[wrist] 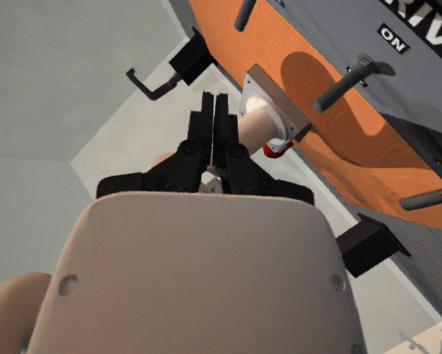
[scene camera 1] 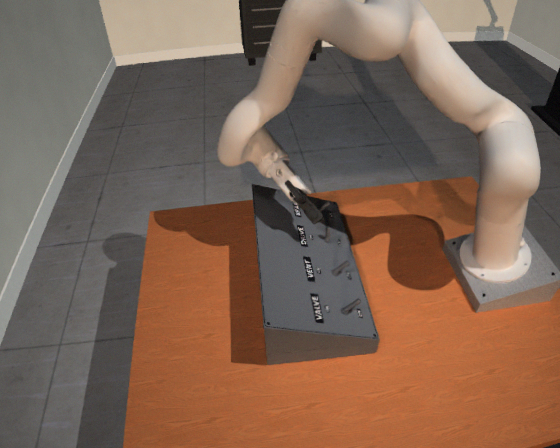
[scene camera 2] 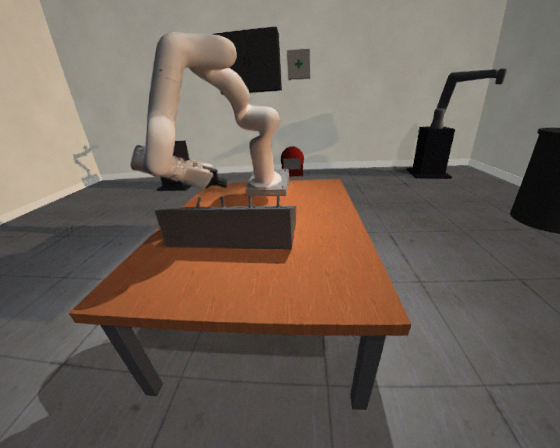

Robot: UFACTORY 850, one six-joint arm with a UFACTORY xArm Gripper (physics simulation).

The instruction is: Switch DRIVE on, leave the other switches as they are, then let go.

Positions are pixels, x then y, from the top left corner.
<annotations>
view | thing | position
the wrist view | my gripper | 213,110
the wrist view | grey sloped switch panel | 389,52
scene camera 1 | my gripper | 318,220
</annotations>
